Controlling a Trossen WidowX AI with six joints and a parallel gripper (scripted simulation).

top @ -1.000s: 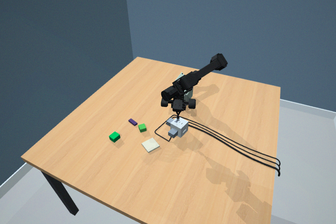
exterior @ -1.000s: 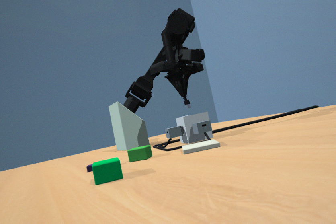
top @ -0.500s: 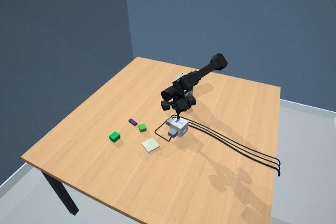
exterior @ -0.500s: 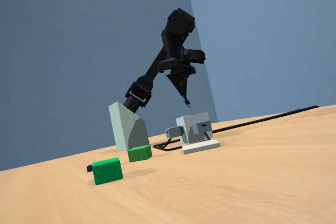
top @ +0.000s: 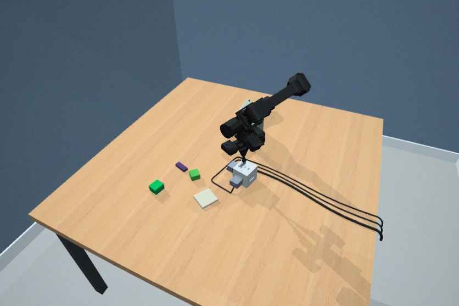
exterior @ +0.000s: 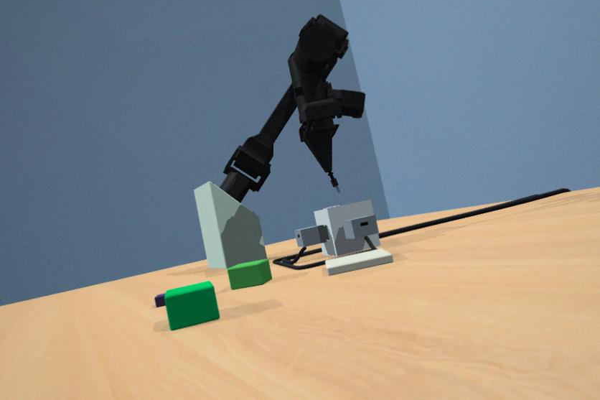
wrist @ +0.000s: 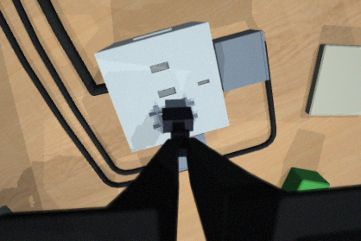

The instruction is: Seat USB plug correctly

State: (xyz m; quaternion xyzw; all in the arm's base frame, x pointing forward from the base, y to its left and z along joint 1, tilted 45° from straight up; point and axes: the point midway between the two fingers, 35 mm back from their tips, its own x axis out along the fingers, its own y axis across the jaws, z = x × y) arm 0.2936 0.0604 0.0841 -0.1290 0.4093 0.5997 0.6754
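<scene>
The USB plug lies 2 cm below my gripper tip. Also, from my gripper tip: cream tile: 18 cm ahead, 9 cm to the right, 13 cm below; then purple block: 7 cm ahead, 28 cm to the right, 13 cm below.
</scene>
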